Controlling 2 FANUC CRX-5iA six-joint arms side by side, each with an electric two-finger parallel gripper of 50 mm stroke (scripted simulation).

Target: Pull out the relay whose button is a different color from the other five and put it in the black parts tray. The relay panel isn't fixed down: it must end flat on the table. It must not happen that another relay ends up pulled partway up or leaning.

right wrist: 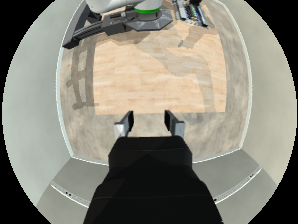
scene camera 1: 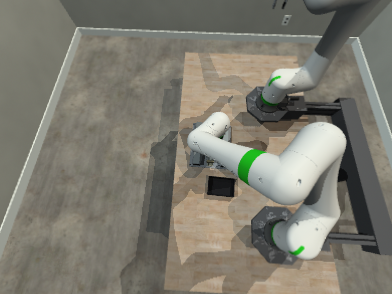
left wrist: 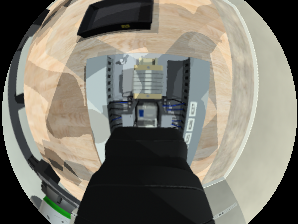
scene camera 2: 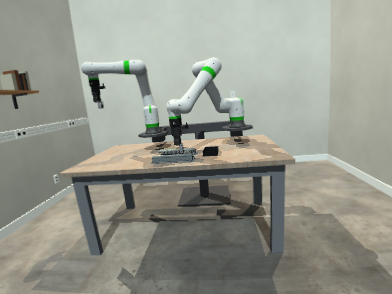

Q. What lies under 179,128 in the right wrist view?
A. My right gripper.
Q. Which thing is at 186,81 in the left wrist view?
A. A relay panel.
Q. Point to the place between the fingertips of my left gripper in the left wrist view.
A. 147,108
